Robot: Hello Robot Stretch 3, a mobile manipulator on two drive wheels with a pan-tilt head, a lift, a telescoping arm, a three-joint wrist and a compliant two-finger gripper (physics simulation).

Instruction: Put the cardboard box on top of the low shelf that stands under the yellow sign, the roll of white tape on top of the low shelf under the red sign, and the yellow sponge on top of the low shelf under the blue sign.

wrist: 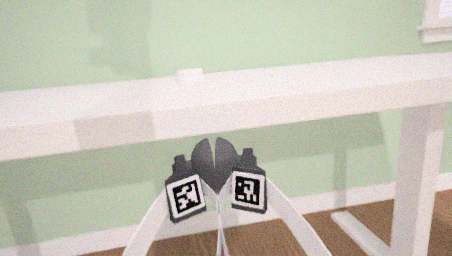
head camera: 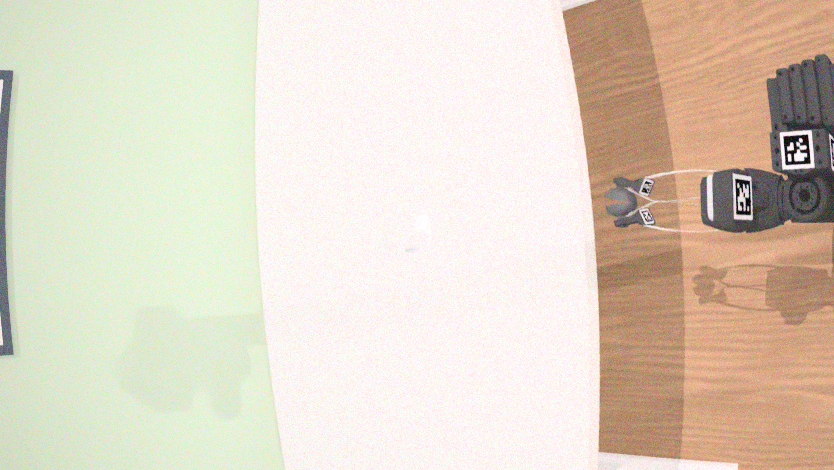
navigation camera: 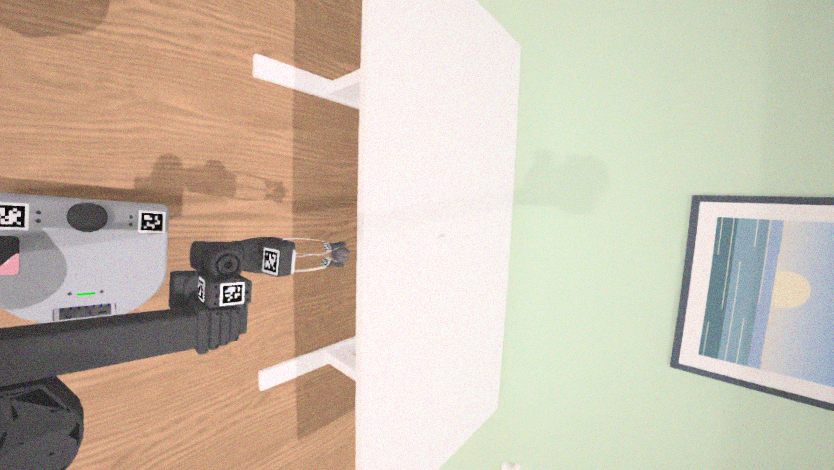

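Seen in the pictures: gripper, fingertip midpoint: (wrist: 214, 157) (head camera: 607, 202) (navigation camera: 347, 254); robot's base, origin of the base link: (navigation camera: 88, 215).
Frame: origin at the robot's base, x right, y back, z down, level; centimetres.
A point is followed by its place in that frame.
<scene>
A small white object, perhaps the roll of white tape (head camera: 422, 224) @(x 68.1, y 0.8, z -73.1 cm) (wrist: 190, 76) @(x 68.1, y 0.4, z -73.2 cm), stands on the white table (head camera: 420, 361) @(x 70.4, y -18.1, z -72.0 cm) (navigation camera: 431, 145) @(x 63.5, y -26.6, z -72.0 cm) (wrist: 310, 80) @(x 52.7, y 15.0, z -72.0 cm). It blends into the top; in the navigation camera a faint grey mark shows on the tabletop. My gripper (head camera: 619, 200) @(x 42.0, y 2.7, z -68.1 cm) (navigation camera: 340, 254) @(x 42.0, y 2.7, z -68.1 cm) (wrist: 214, 157) @(x 42.0, y 2.7, z -68.1 cm) is shut and empty, its rubber tips together. It is over the floor in front of the table's long edge; in the wrist view the tips show below that edge, apart from the small object. The cardboard box, the yellow sponge, the low shelves and the coloured signs do not show.
The table stands along a green wall (head camera: 145, 175) @(x 125.7, y 12.6, z -96.3 cm) (navigation camera: 589, 321) @(x 126.4, y 25.4, z -103.2 cm) (wrist: 300, 30) @(x 127.5, y 44.3, z -85.3 cm). White table feet (navigation camera: 297, 81) (wrist: 360, 232) reach out over the wood floor (navigation camera: 204, 116) @(x 27.5, y -36.0, z 0.0 cm). My grey base (navigation camera: 116, 256) @(x 5.7, y 9.6, z -16.0 cm) is left of the table in the navigation camera. A framed picture (navigation camera: 741, 286) @(x 122.9, y 4.4, z -142.1 cm) hangs on the wall.
</scene>
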